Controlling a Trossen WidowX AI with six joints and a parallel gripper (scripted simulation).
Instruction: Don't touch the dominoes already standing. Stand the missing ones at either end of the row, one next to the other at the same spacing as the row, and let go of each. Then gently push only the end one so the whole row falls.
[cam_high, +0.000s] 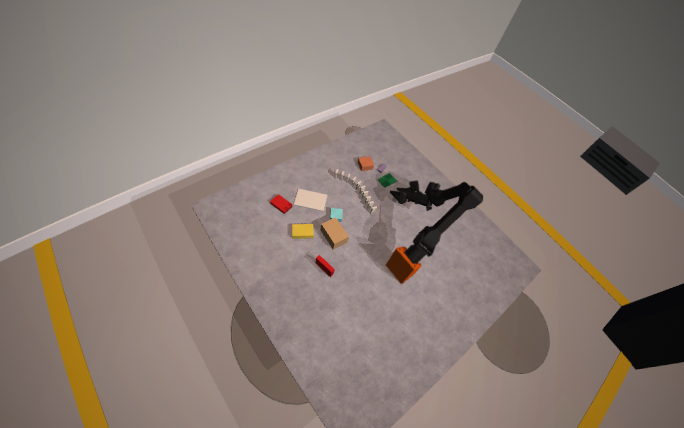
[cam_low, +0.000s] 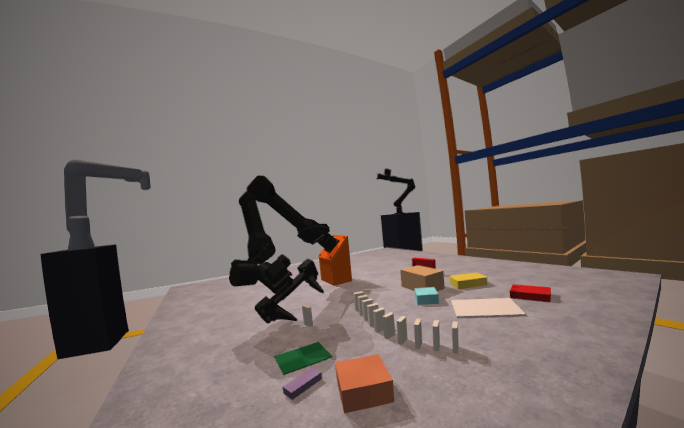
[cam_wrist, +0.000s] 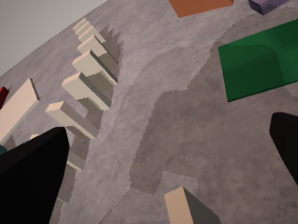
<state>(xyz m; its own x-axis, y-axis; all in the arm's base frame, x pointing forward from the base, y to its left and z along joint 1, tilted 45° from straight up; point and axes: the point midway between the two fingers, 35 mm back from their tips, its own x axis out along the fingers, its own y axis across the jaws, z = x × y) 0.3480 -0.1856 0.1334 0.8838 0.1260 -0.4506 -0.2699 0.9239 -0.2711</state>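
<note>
Right now the green tile is 100 mm ahead of my gripper tip, 60 mm below it and 50 mm to the right of it. From my gripper tip the other things lie so: purple block 180 mm ahead, 70 mm to the right, 60 mm below; orange block 240 mm ahead, 40 mm below; teal block 330 mm to the left, 50 mm below, 30 mm ahead.
</note>
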